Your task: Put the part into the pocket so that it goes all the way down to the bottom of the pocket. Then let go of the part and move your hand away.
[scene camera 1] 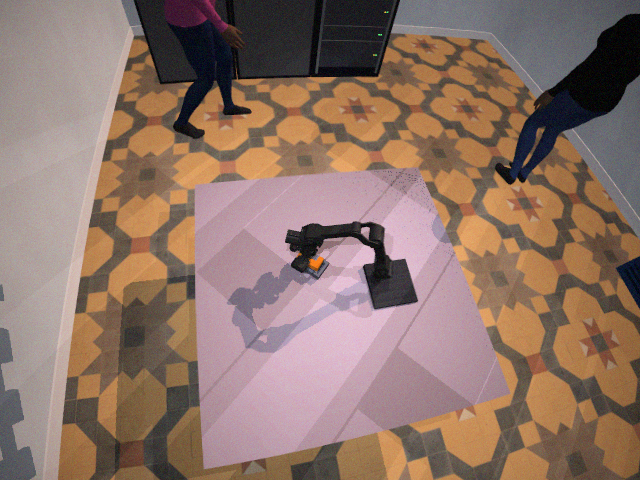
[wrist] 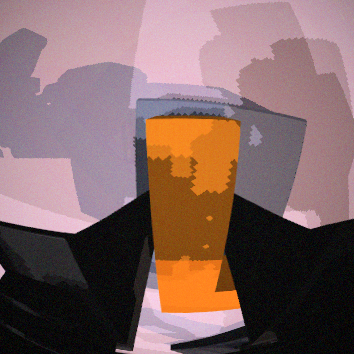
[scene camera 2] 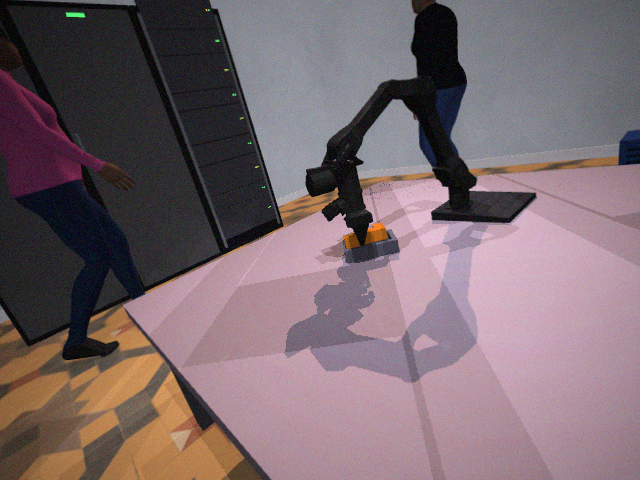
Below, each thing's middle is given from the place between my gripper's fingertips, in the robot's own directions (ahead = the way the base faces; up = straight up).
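Labels:
Grey pocket block [wrist: 270, 143]: 20 mm below my hand, 30 mm behind, 10 mm to the left. Orange part [wrist: 191, 159]: 10 mm to the left of my hand, 20 mm behind, 20 mm above.

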